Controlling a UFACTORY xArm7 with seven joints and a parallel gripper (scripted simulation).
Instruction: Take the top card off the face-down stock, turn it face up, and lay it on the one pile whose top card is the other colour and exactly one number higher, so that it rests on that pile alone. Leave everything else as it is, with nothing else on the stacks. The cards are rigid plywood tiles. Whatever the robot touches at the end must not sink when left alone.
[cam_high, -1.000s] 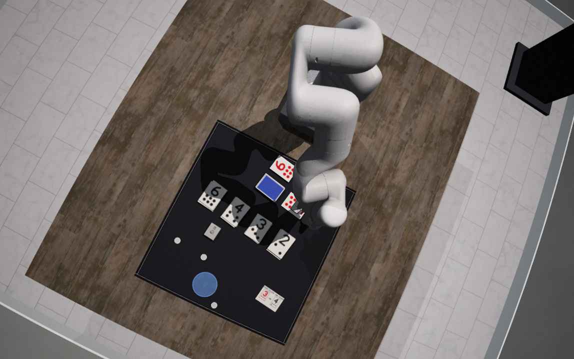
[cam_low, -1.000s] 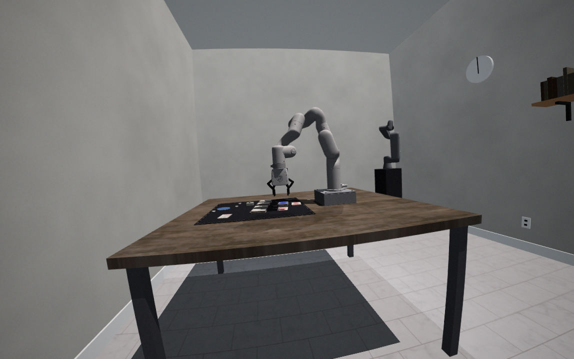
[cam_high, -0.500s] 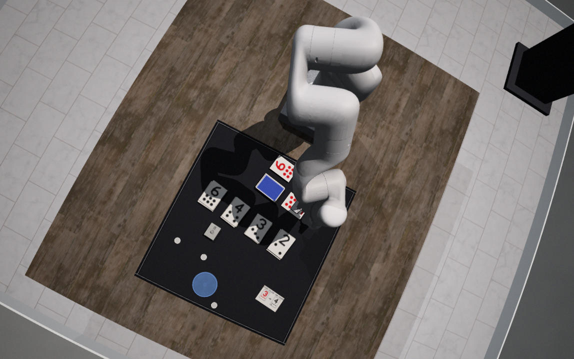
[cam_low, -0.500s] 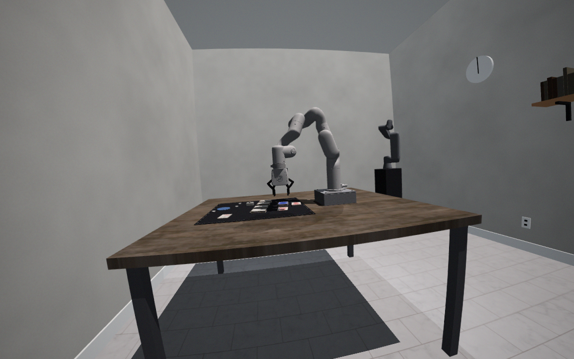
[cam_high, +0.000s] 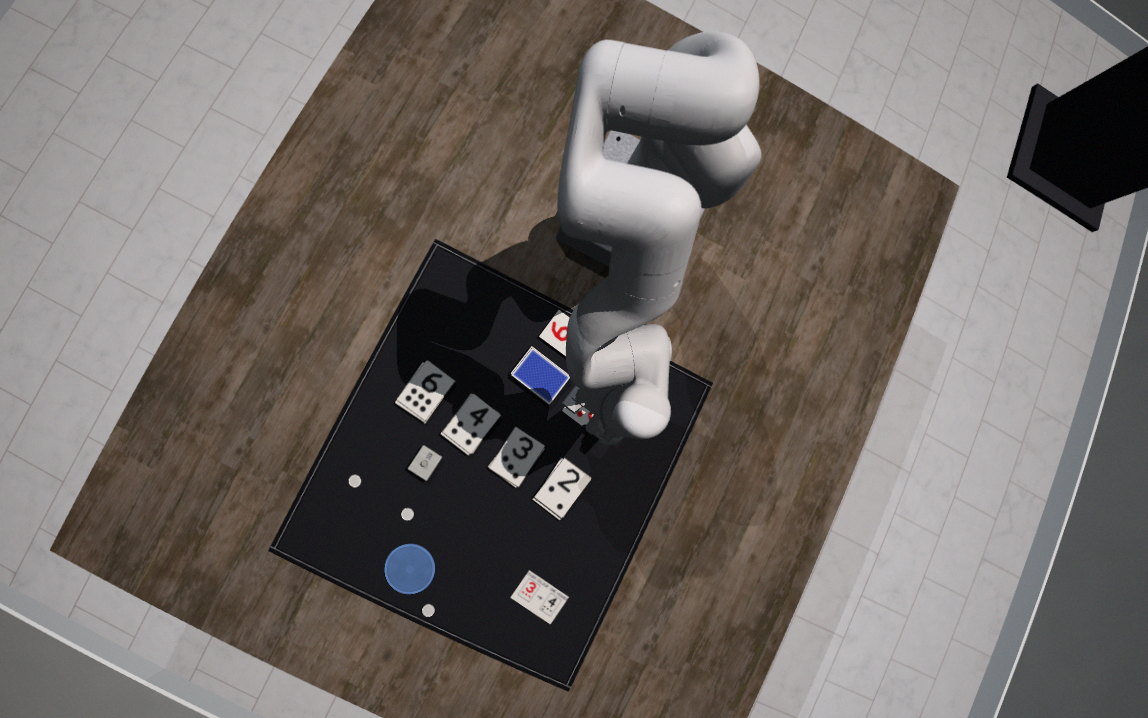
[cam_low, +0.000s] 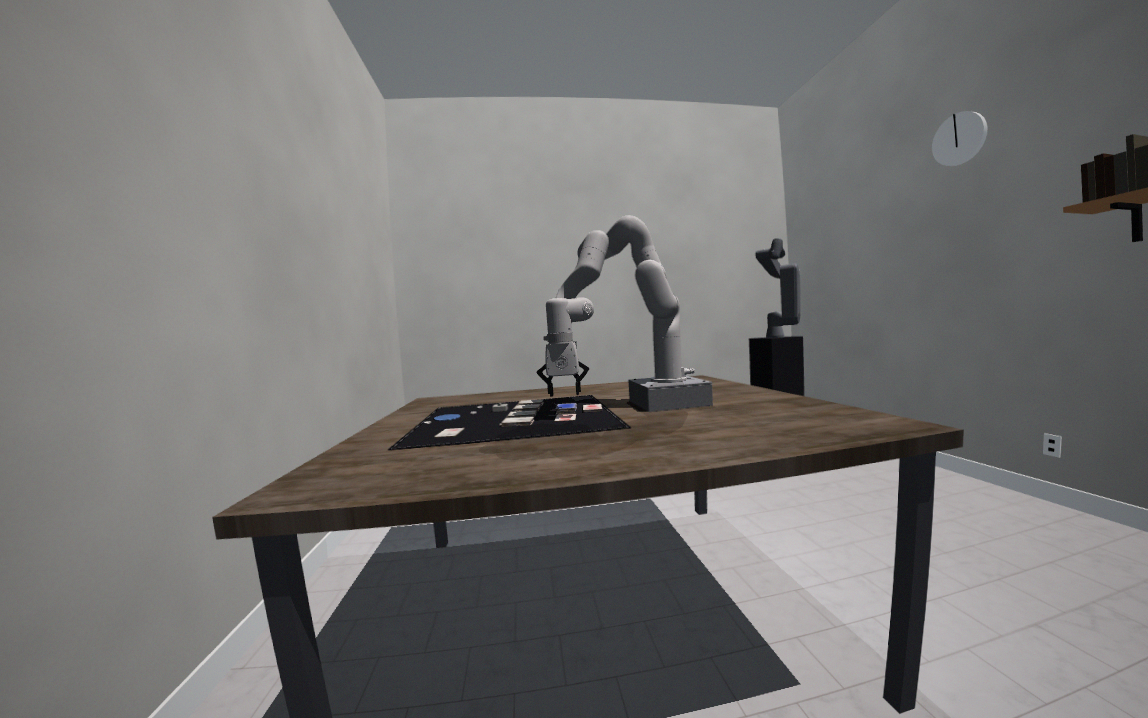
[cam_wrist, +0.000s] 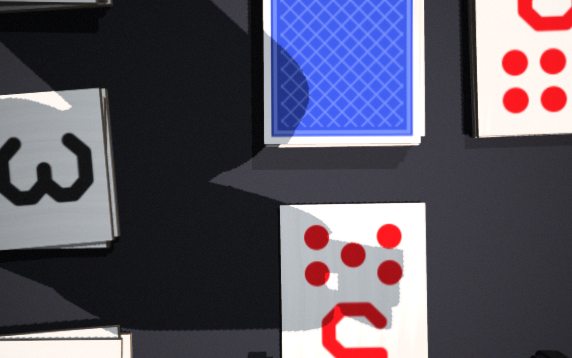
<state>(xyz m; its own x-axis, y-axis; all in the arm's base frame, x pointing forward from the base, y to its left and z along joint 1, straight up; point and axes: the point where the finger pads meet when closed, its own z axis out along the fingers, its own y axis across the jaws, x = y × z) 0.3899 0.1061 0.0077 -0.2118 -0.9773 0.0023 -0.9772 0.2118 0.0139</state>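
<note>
Right now the black 4 card is 11 cm ahead of my hand, 20 cm to the right of it and 7 cm below it. From my hand the other things lie so: black 3 card (13 cm ahead, 10 cm to the right, 8 cm below); then black 2 card (15 cm ahead, 8 cm below); then black mat (16 cm ahead, 12 cm to the right, 10 cm below).
</note>
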